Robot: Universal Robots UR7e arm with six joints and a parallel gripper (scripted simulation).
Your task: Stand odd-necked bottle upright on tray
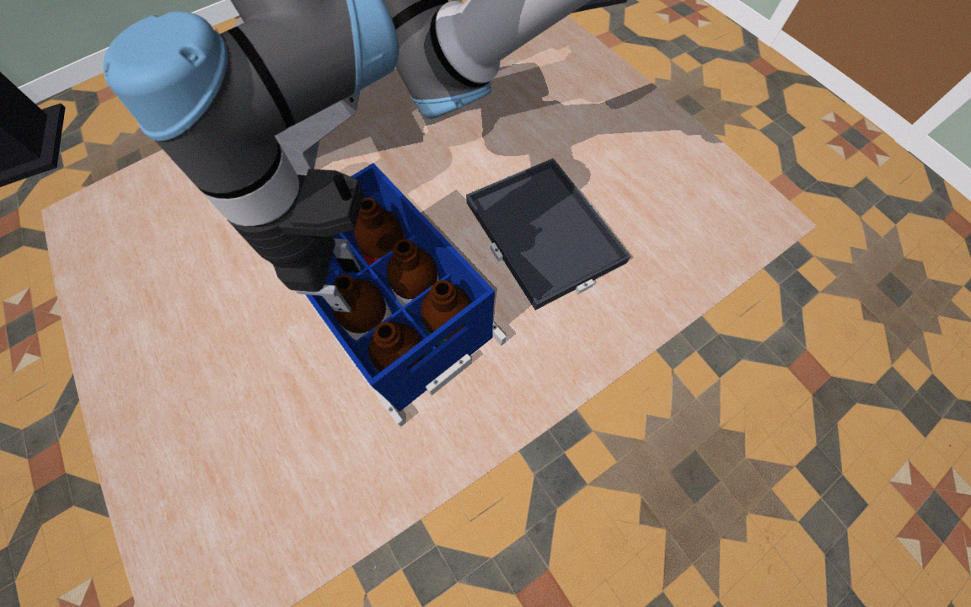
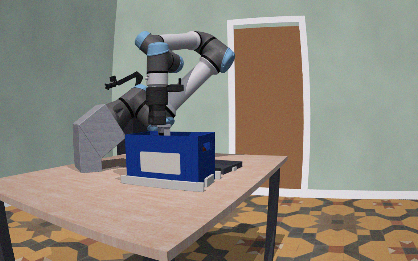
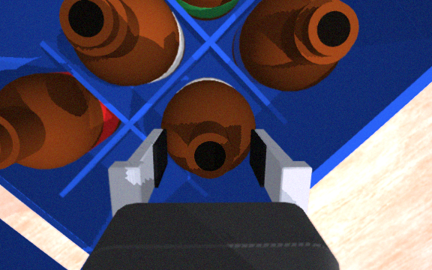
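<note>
My hand is 10 mm past the blue crate, 40 mm to the right of it and 80 mm above it. Round my hand: glass bottle (110 mm behind, 60 mm to the left, 70 mm below); dark tray (70 mm behind, 340 mm to the left, 150 mm below).
</note>
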